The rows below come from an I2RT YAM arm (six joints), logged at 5 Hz.
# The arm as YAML. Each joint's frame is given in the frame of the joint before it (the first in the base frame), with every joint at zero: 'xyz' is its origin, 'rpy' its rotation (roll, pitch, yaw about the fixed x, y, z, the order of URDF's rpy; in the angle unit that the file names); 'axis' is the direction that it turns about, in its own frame. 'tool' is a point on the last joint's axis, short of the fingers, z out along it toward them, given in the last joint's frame.
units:
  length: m
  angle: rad
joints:
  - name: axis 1
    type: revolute
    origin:
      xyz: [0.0, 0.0, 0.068]
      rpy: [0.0, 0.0, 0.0]
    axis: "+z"
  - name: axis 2
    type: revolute
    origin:
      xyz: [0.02, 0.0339, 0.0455]
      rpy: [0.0, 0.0, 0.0]
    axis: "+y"
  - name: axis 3
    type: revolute
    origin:
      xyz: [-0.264, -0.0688, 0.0]
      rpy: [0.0, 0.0, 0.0]
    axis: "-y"
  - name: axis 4
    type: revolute
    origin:
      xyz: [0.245, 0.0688, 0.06]
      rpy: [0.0, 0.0, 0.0]
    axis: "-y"
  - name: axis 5
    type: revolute
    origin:
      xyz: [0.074, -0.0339, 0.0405]
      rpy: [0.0, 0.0, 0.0]
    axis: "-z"
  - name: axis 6
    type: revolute
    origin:
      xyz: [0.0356, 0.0, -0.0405]
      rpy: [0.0, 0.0, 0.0]
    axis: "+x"
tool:
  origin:
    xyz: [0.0, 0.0, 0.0]
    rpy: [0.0, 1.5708, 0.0]
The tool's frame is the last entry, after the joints.
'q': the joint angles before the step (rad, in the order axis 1, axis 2, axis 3, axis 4, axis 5, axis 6). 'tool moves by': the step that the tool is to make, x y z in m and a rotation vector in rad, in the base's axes. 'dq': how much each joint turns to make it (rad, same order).
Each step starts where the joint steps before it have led.
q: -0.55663, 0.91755, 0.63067, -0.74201, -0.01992, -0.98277
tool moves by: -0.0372, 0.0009, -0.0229, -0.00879, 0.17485, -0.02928
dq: -0.12419, -0.08620, -0.09212, -0.13078, 0.05356, -0.13359
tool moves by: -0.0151, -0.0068, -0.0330, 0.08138, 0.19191, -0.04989
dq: -0.10009, 0.09672, -0.07539, -0.02126, 0.04913, -0.06798
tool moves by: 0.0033, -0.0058, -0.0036, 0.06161, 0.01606, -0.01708
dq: -0.02142, 0.07325, 0.01826, -0.00024, -0.03212, 0.00158
